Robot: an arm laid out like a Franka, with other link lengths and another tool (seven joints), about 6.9 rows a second.
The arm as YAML. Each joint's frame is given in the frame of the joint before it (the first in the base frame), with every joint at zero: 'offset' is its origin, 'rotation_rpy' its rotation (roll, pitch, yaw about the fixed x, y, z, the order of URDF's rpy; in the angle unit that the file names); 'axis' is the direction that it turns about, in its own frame. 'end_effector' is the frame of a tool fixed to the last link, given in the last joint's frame.
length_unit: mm
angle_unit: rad
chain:
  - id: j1
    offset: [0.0, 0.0, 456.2]
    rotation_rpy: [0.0, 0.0, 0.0]
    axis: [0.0, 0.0, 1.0]
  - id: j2
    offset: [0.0, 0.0, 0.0]
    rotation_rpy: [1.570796, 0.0, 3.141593]
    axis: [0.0, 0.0, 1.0]
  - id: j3
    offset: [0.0, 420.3, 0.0]
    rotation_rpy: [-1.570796, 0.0, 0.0]
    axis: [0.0, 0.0, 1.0]
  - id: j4
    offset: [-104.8, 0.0, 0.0]
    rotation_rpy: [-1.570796, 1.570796, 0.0]
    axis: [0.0, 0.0, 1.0]
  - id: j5
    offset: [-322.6, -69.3, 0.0]
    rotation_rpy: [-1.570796, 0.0, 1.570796]
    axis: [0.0, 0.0, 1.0]
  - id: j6
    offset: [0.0, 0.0, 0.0]
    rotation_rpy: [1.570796, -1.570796, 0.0]
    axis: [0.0, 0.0, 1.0]
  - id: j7
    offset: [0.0, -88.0, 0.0]
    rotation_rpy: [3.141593, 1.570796, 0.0]
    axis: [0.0, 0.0, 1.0]
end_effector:
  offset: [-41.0, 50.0, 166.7]
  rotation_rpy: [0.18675, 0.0, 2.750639]
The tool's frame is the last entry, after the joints.
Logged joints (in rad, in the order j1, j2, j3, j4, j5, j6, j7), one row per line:
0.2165, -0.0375, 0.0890, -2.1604, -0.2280, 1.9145, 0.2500
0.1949, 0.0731, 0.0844, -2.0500, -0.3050, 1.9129, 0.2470
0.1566, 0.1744, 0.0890, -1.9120, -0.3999, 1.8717, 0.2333
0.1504, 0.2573, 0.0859, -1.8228, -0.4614, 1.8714, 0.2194
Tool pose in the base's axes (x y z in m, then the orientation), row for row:
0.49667, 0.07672, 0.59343, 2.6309, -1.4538, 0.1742
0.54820, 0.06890, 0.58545, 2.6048, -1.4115, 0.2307
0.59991, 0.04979, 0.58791, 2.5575, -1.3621, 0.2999
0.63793, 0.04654, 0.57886, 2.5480, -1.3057, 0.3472
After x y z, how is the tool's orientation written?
As a rotation vector, in radians.
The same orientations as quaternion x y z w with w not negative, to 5 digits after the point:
0.87193, -0.48182, 0.05773, 0.06530
0.87339, -0.47328, 0.07735, 0.08488
0.87221, -0.46453, 0.10228, 0.11401
0.87617, -0.44898, 0.11939, 0.12842

